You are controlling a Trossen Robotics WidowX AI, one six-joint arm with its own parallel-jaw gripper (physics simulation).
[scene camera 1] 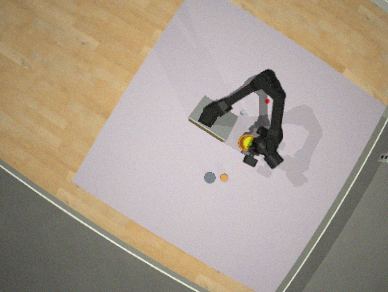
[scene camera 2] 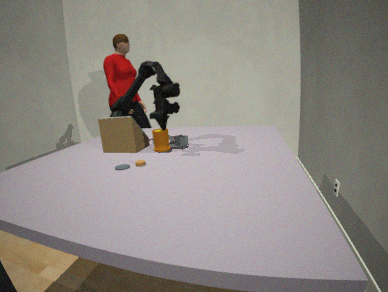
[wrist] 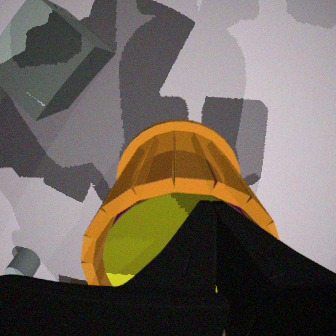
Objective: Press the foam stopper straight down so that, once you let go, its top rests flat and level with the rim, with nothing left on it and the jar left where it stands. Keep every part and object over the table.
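The orange jar stands upright on the table. The yellow foam stopper sits inside its mouth; in the wrist view thin purple slivers show between the stopper's edge and the rim. In scene camera 2 a little yellow shows at the rim. My gripper is shut and empty, pointing down, with its tips at the stopper's top, off-centre in the wrist view. The fingers hide part of the stopper, so whether its top is level all round, and whether the tips touch it, is hard to tell.
A cardboard-sided box stands beside the jar. A grey-green block lies behind it. A small grey cylinder, red ball, blue-grey disc and orange disc also show.
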